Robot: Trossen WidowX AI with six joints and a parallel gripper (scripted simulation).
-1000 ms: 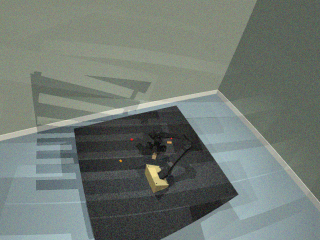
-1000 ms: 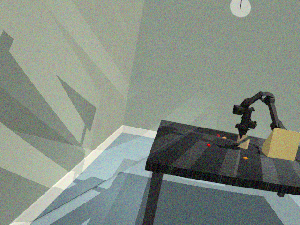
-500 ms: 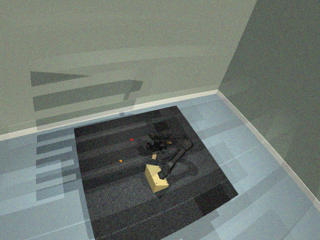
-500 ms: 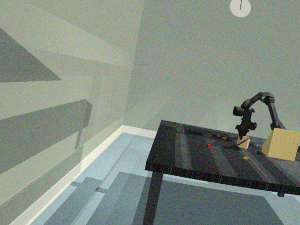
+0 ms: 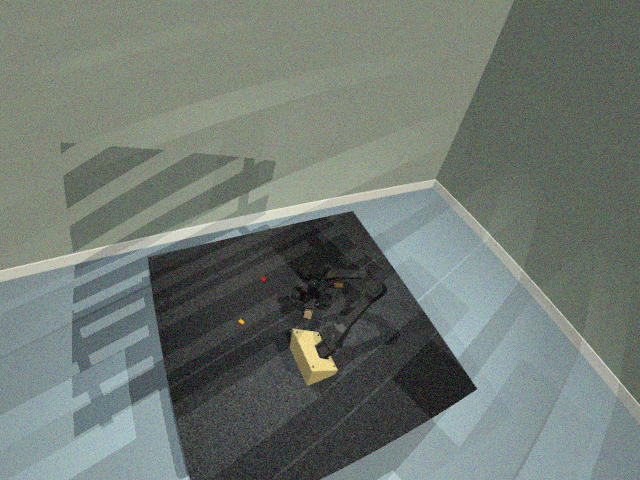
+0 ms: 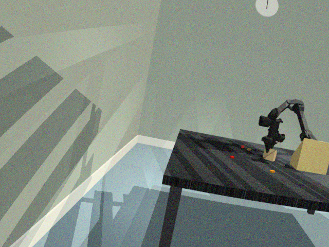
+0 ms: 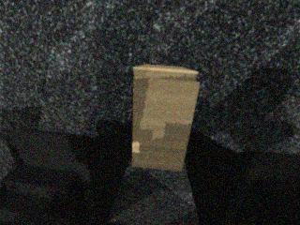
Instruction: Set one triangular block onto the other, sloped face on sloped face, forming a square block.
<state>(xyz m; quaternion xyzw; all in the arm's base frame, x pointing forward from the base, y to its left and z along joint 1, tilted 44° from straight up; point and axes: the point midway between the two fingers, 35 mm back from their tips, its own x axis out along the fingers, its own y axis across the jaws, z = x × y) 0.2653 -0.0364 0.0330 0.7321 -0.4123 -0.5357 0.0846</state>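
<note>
My gripper tip is now 1 cm below the triangular block. The rest, counted from my gripper tip: orange piece (2 cm ahead, 34 cm to the left, 4 cm below).
</note>
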